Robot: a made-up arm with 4 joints. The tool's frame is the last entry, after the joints. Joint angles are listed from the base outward.
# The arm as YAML. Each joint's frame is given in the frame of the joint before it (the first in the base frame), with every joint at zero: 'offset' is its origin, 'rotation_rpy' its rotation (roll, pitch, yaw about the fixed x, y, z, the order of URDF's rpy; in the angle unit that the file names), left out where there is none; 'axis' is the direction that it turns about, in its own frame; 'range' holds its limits. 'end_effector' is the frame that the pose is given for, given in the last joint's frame.
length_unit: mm
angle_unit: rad
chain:
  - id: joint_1
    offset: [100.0, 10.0, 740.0]
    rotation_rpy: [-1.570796, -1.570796, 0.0]
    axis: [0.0, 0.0, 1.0]
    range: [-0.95, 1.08]
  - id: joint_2
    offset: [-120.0, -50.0, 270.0]
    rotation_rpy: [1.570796, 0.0, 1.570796]
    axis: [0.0, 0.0, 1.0]
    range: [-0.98, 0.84]
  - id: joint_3
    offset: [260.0, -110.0, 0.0]
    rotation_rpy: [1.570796, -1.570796, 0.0]
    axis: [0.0, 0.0, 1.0]
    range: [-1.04, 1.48]
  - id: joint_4
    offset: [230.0, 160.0, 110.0]
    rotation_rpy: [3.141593, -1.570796, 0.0]
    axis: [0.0, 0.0, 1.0]
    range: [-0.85, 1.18]
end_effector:
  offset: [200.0, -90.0, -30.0]
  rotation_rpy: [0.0, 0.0, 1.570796]
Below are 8 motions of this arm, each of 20 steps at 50 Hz.
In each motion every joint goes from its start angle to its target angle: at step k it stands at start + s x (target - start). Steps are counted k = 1, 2, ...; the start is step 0. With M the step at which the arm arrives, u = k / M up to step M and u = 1 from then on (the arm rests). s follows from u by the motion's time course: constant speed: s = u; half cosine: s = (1 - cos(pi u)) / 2; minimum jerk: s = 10 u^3 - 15 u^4 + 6 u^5.
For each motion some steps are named. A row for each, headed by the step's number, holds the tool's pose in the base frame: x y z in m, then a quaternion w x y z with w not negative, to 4 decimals.
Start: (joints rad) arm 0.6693 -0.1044 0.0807 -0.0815
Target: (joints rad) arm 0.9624 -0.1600 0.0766 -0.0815
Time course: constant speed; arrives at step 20
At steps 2, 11, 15, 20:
2: 0.0483 -0.1272 0.8592 0.9483 -0.0332 0.3027 -0.0895
11: 0.0582 -0.1255 0.8726 0.9248 -0.0445 0.3649 -0.0983
15: 0.0634 -0.1246 0.8783 0.9130 -0.0499 0.3919 -0.1019
20: 0.0708 -0.1235 0.8853 0.8970 -0.0570 0.4252 -0.1060

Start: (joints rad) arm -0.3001 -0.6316 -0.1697 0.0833
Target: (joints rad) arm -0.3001 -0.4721 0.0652 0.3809
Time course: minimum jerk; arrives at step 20
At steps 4, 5, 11, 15, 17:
4: -0.1696 -0.1053 0.7751 0.9633 0.0657 -0.0719 -0.2502
5: -0.1665 -0.1077 0.7735 0.9655 0.0626 -0.0773 -0.2406
11: -0.1285 -0.1311 0.7592 0.9813 0.0265 -0.1342 -0.1357
15: -0.1018 -0.1431 0.7536 0.9834 0.0021 -0.1676 -0.0697
17: -0.0948 -0.1457 0.7526 0.9830 -0.0043 -0.1758 -0.0529

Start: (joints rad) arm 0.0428 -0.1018 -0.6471 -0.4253
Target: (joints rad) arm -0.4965 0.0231 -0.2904 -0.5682
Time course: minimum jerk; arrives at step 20
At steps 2, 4, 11, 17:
2: 0.1421 -0.0951 0.9734 0.9097 -0.0560 0.3297 -0.2462
4: 0.1312 -0.0928 0.9726 0.9166 -0.0534 0.3090 -0.2480
11: 0.0250 -0.0716 0.9299 0.9613 -0.0153 0.0778 -0.2640
17: -0.0259 -0.0609 0.8687 0.9590 0.0217 -0.0884 -0.2685

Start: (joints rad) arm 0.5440 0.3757 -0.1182 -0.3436
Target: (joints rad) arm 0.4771 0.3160 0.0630 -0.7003
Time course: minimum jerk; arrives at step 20
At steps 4, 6, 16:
4: 0.2064 -0.0808 0.8076 0.9490 -0.0176 0.3148 0.0090
6: 0.1915 -0.0795 0.8110 0.9528 -0.0207 0.3027 -0.0129
16: 0.0838 -0.0561 0.8173 0.9607 -0.0304 0.2119 -0.1769

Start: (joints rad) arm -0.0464 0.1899 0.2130 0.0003
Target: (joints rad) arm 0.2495 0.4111 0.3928 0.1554
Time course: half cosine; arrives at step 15
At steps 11, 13, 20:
11: 0.1846 -0.1274 0.7102 0.9656 0.0465 -0.0829 0.2419
13: 0.1947 -0.1240 0.6996 0.9604 0.0554 -0.0769 0.2619
20: 0.1981 -0.1227 0.6957 0.9585 0.0588 -0.0749 0.2689

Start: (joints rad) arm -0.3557 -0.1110 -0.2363 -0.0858
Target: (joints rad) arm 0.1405 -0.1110 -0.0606 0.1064
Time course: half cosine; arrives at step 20
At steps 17, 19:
17: 0.0577 -0.1500 0.8411 0.9958 0.0032 0.0915 -0.0077
19: 0.0599 -0.1506 0.8401 0.9951 0.0031 0.0992 -0.0031

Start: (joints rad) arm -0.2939 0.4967 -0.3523 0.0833
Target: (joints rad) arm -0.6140 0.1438 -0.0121 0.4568
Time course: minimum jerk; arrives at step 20
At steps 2, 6, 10, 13, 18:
2: 0.2953 -0.0439 0.9539 0.9584 -0.0764 0.0289 0.2734
6: 0.2710 -0.0641 0.9459 0.9583 -0.0704 -0.0190 0.2764
10: 0.2201 -0.1012 0.9229 0.9488 -0.0674 -0.1258 0.2817
13: 0.1828 -0.1236 0.9001 0.9327 -0.0749 -0.2099 0.2835
18: 0.1534 -0.1384 0.8779 0.9132 -0.0879 -0.2804 0.2824

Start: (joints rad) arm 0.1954 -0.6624 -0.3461 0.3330
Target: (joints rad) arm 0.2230 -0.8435 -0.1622 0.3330
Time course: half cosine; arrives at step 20
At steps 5, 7, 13, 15, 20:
5: -0.0821 -0.1552 0.9056 0.9531 0.0599 0.2347 -0.1816
7: -0.0960 -0.1476 0.9066 0.9534 0.0543 0.2255 -0.1927
13: -0.1434 -0.1176 0.9093 0.9528 0.0319 0.1932 -0.2320
15: -0.1560 -0.1084 0.9099 0.9521 0.0250 0.1844 -0.2427
20: -0.1701 -0.0974 0.9103 0.9509 0.0167 0.1743 -0.2551

